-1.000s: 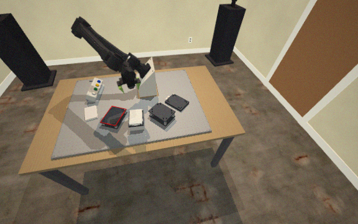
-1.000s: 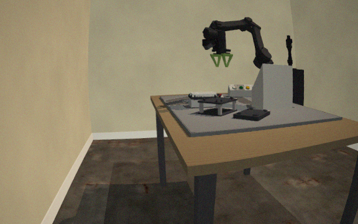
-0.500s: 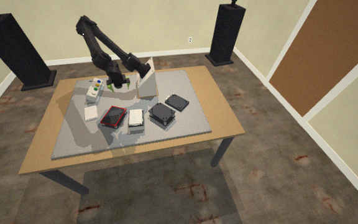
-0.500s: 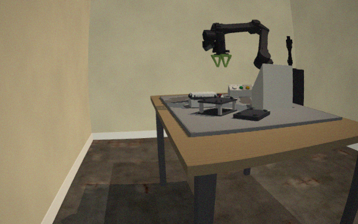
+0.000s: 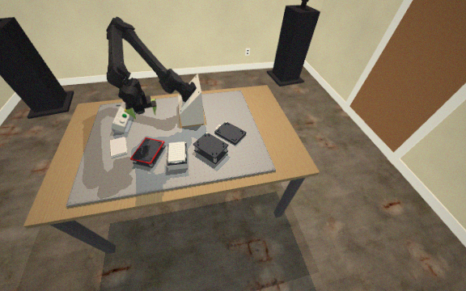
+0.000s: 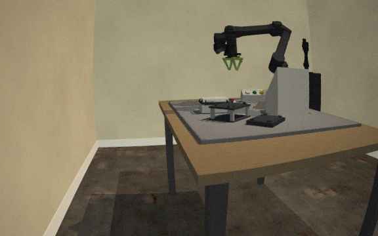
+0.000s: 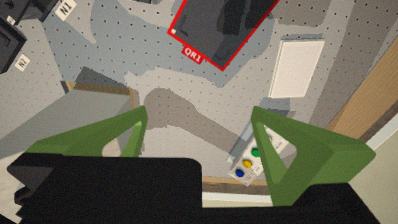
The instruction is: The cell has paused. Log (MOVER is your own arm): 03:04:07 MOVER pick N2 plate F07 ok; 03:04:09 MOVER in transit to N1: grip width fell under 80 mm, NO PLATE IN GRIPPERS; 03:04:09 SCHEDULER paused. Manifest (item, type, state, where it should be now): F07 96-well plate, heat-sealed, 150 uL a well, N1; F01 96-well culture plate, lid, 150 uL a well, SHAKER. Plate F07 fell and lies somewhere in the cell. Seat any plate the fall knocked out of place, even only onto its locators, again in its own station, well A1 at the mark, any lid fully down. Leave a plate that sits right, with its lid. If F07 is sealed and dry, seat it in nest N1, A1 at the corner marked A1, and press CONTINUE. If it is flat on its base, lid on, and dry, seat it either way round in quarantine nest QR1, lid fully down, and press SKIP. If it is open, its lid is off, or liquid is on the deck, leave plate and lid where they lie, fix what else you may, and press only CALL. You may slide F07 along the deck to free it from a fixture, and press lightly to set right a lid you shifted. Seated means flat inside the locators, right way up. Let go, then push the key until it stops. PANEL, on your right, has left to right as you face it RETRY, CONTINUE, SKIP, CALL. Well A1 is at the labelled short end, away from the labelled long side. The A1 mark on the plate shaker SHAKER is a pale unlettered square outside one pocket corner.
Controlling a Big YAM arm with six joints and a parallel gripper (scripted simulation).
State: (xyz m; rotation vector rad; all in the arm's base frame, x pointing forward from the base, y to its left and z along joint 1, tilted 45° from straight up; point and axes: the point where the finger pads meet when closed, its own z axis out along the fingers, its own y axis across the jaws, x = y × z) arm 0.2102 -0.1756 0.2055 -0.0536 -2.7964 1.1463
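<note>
Now: the white plate 30 mm behind my hand, 210 mm to the right of it and 210 mm below it. Also, from my hand: red-framed nest 80 mm ahead, 40 mm to the right, 180 mm below; then green continue key 230 mm behind, 150 mm to the right, 150 mm below; then white retry key 180 mm behind, 170 mm to the right, 150 mm below.
</note>
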